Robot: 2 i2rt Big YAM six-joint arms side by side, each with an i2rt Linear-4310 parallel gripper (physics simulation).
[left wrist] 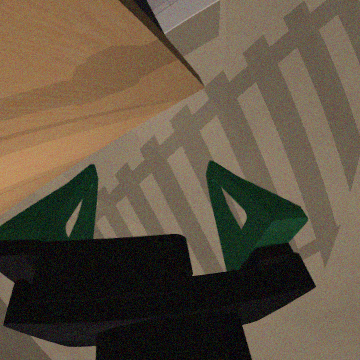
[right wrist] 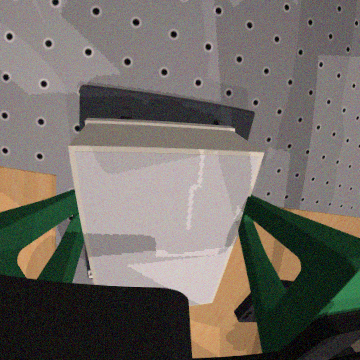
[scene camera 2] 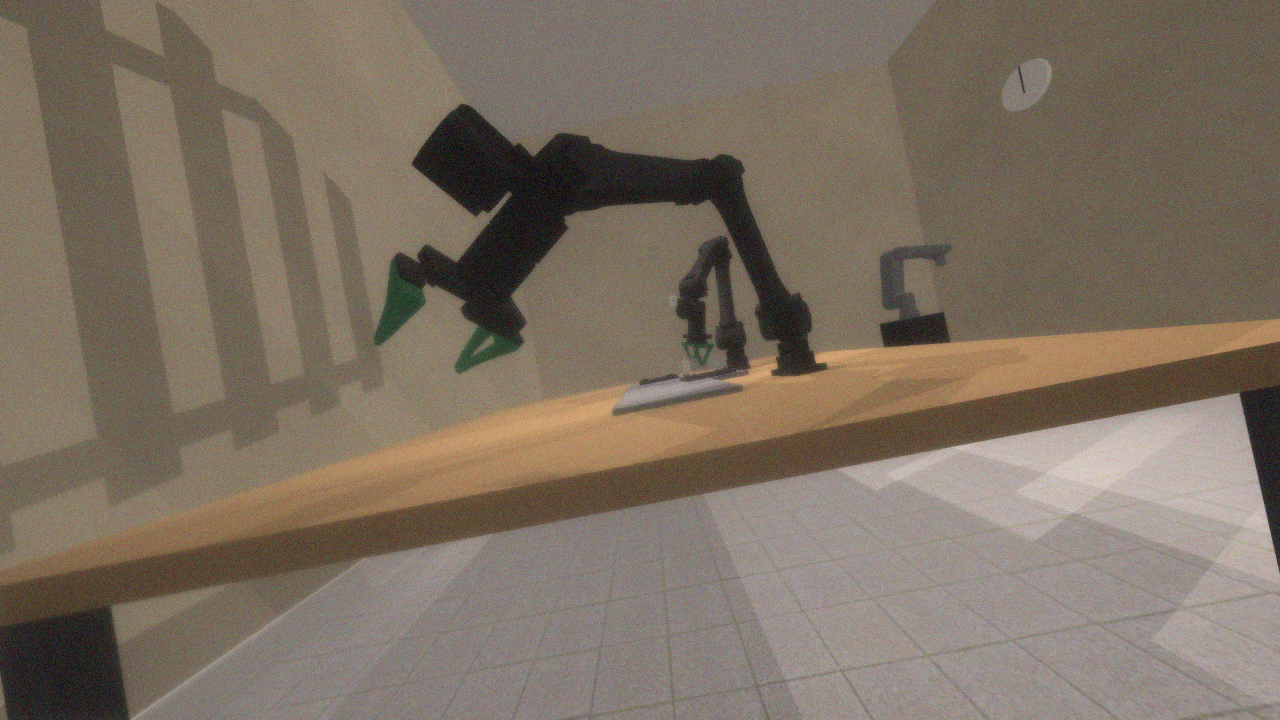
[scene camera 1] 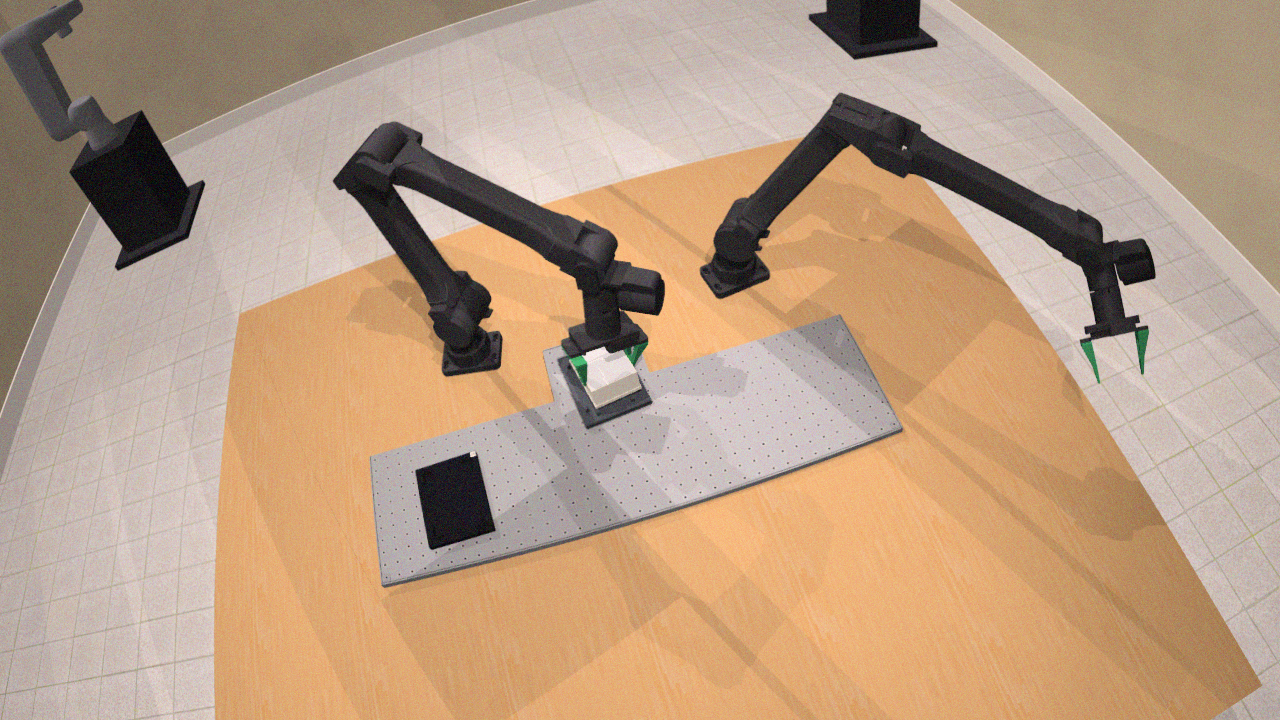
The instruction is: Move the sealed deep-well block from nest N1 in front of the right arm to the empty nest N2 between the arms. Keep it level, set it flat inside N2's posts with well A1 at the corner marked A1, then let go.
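Frame: origin at the left arm's base, x down, y left, z ahead, level; metres.
Seen in the pictures: left gripper, between the fingertips: point(left wrist: 153, 168) point(scene camera 2: 419, 357) point(scene camera 1: 1120, 378); right gripper, between the fingertips: point(right wrist: 165, 197) point(scene camera 2: 697, 364) point(scene camera 1: 607, 375); left arm's base, origin of its link: point(scene camera 2: 798, 372) point(scene camera 1: 735, 275); right arm's base, origin of its link: point(scene camera 2: 738, 369) point(scene camera 1: 473, 356).
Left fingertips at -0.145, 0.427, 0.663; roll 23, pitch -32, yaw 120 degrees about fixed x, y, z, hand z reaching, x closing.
Offsets run from my left fingertips to a thing's top centre, as dx, dy, dz. Level surfaces: height alone.
The white block @(+0.060, -0.750, -0.531) point(scene camera 1: 613, 390) point(right wrist: 150, 200) is level between the fingers of my right gripper point(scene camera 1: 611, 368) point(scene camera 2: 697, 358) point(right wrist: 165, 197), which is shut on its two sides. The block is low over the dark nest N2 @(+0.110, -0.756, -0.533) point(scene camera 1: 619, 413) point(right wrist: 165, 106), between the arms; I cannot tell whether it rests on it. Part of N2 is hidden under the block, and its posts barely show. The A1 well cannot be made out. The dark nest N1 @(+0.114, -1.081, -0.422) point(scene camera 1: 454, 501) lies empty at the left in scene camera 1, with a white corner spot. My left gripper point(scene camera 1: 1120, 376) point(scene camera 2: 418, 356) point(left wrist: 153, 168) is open and empty.
Both nests lie on the grey perforated board @(dx +0.132) point(scene camera 1: 769, 420) point(scene camera 2: 675, 394) point(right wrist: 150, 47), which stands on the wooden table @(dx +0.145) point(scene camera 1: 805, 573) point(scene camera 2: 501, 461) point(left wrist: 45, 50). The left arm reaches out past the table's right edge in scene camera 1, far from the board.
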